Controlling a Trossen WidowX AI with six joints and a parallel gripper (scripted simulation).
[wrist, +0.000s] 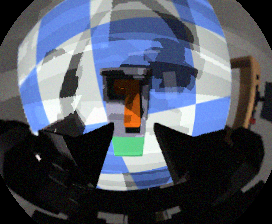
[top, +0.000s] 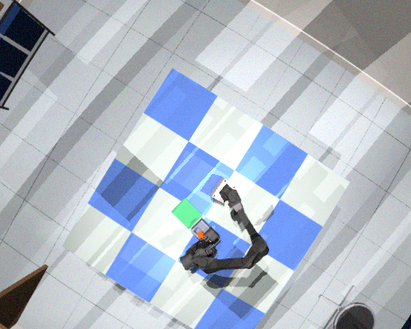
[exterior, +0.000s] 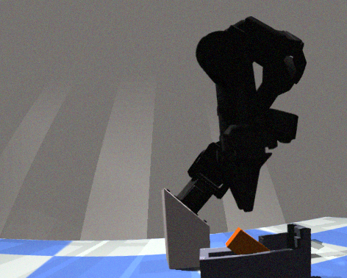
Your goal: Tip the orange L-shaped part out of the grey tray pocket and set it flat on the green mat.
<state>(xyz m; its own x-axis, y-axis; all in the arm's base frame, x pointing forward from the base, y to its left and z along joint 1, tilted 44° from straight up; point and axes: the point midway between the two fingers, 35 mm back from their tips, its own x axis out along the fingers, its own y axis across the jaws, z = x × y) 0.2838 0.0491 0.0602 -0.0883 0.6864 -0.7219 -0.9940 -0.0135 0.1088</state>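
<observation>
My gripper tip is now 80 mm above the orange L-shaped part, 40 mm to the right of it and 20 mm past it. Round my gripper tip: green mat 140 mm to the right, 140 mm below, 20 mm behind.
</observation>
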